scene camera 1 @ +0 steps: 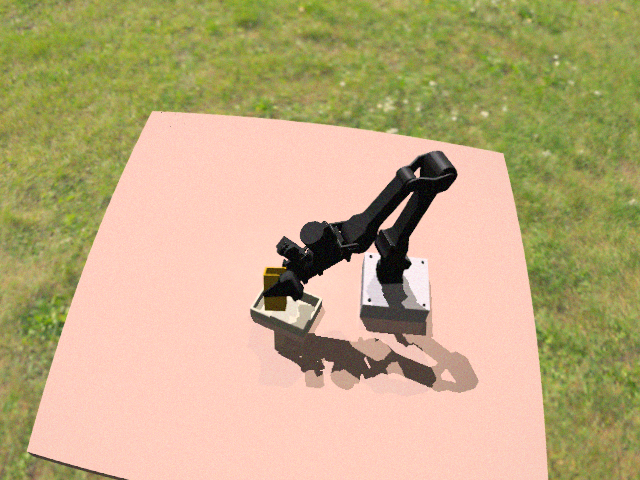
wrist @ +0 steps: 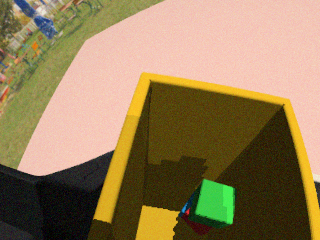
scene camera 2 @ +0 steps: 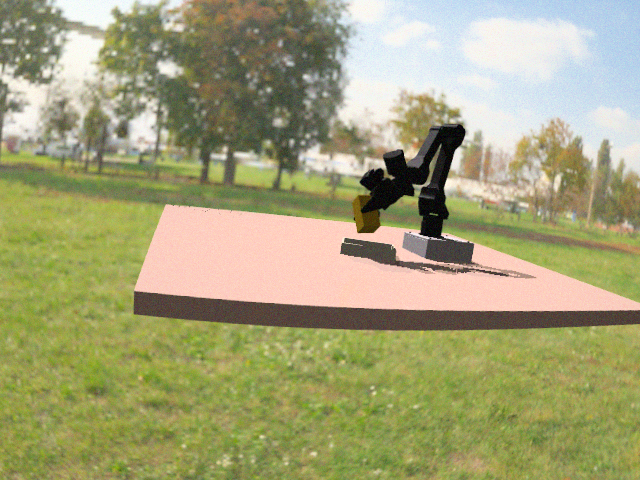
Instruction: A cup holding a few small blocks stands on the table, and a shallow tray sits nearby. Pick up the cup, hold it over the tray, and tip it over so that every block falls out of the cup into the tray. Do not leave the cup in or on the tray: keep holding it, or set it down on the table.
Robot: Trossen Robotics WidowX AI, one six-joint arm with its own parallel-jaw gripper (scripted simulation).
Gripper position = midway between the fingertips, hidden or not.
Observation:
In view: my gripper [scene camera 1: 264, 290], a yellow square cup [wrist: 177, 132] and a green block [wrist: 213, 204].
My gripper also shows in the wrist view [wrist: 190, 157] and in scene camera 2 [scene camera 2: 357, 216]. Scene camera 1 does not show the green block, which is hidden by my gripper. Scene camera 2 does not show the green block, which is hidden by the yellow square cup.

